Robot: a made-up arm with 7 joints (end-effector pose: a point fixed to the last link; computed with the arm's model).
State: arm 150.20 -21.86 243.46 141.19 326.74 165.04 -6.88
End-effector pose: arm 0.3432 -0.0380 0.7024 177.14 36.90 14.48
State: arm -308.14 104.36 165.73 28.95 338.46 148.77 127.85
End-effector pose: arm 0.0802 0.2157 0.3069 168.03 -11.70 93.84
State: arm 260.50 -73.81 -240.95 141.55 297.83 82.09 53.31
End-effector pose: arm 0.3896 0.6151 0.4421 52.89 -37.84 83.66
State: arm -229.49 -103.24 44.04 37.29 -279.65 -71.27 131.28
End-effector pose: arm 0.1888 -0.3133 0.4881 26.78 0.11 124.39
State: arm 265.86 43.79 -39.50 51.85 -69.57 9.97 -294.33
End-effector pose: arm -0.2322 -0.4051 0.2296 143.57 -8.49 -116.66
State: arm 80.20 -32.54 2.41 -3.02 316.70 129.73 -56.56
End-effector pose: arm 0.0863 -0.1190 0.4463 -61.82 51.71 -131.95
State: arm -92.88 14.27 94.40 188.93 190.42 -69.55 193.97
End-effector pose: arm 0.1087 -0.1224 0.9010 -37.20 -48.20 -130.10
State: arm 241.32 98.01 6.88 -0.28 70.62 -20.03 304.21
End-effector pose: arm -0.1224 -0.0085 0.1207 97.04 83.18 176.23
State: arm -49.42 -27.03 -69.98 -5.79 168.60 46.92 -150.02
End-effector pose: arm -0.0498 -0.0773 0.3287 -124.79 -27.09 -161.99
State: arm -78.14 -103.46 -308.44 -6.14 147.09 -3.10 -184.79
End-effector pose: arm -0.0552 0.0585 0.3200 80.76 -2.20 4.22
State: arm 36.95 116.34 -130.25 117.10 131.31 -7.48 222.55
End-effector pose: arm 0.6414 0.1920 0.3272 53.02 43.80 54.12
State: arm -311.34 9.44 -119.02 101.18 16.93 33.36 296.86
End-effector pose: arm 0.2019 -0.3348 0.8756 111.00 -33.47 14.48
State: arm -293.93 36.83 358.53 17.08 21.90 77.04 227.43
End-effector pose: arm 0.0265 0.1400 0.2673 -83.83 -34.32 129.92
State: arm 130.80 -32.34 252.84 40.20 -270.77 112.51 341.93
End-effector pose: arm 0.2816 0.1464 0.5246 -36.86 19.78 62.71
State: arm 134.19 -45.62 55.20 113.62 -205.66 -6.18 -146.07
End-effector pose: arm -0.0868 -0.3363 0.8429 36.87 -37.91 -20.26
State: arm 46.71 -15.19 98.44 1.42 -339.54 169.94 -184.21
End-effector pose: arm -0.0778 -0.0788 0.5512 -13.74 -15.19 123.78
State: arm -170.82 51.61 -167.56 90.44 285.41 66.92 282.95
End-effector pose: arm -0.0825 0.0100 0.9170 70.13 27.57 34.67
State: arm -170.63 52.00 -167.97 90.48 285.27 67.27 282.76
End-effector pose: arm -0.0862 0.0050 0.9164 70.43 27.20 34.36
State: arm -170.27 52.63 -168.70 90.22 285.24 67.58 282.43
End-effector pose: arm -0.0904 -0.0026 0.9144 71.00 26.92 34.18
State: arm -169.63 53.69 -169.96 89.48 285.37 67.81 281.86
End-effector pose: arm -0.0955 -0.0147 0.9100 72.00 26.76 34.20
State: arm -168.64 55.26 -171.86 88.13 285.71 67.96 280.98
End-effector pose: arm -0.1011 -0.0324 0.9020 73.58 26.77 34.58
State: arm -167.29 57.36 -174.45 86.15 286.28 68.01 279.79
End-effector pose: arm -0.1067 -0.0562 0.8899 75.88 26.94 35.47
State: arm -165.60 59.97 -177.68 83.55 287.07 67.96 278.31
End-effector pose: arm -0.1112 -0.0858 0.8728 78.93 27.21 37.10
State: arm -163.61 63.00 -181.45 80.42 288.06 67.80 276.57
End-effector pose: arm -0.1135 -0.1199 0.8504 82.72 27.51 39.65
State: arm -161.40 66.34 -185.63 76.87 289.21 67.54 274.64
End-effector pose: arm -0.1123 -0.1565 0.8226 87.15 27.71 43.23
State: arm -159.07 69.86 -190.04 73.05 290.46 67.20 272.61
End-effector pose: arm -0.1069 -0.1932 0.7899 91.98 27.65 47.80
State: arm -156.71 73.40 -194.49 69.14 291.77 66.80 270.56
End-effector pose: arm -0.0974 -0.2270 0.7539 96.90 27.21 53.17
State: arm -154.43 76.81 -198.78 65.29 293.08 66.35 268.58
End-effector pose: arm -0.0843 -0.2557 0.7164 101.54 26.37 58.98
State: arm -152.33 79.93 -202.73 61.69 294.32 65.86 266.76
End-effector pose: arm -0.0691 -0.2777 0.6801 105.58 25.21 64.78
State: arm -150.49 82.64 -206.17 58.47 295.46 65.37 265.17
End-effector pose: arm -0.0537 -0.2929 0.6474 108.84 23.90 70.17
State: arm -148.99 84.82 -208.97 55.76 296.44 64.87 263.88
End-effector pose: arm -0.0397 -0.3020 0.6203 111.24 22.64 74.79
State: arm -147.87 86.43 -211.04 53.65 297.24 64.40 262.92
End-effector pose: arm -0.0285 -0.3064 0.6000 112.84 21.60 78.40
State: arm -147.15 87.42 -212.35 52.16 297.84 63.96 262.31
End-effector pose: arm -0.0207 -0.3075 0.5871 113.76 20.93 80.89
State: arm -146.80 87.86 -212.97 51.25 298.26 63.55 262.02
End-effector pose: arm -0.0162 -0.3065 0.5809 114.15 20.63 82.31
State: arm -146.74 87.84 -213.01 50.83 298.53 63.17 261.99
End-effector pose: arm -0.0145 -0.3041 0.5802 114.12 20.68 82.86
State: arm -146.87 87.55 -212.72 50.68 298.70 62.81 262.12
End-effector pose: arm -0.0144 -0.3009 0.5827 113.89 20.93 82.88
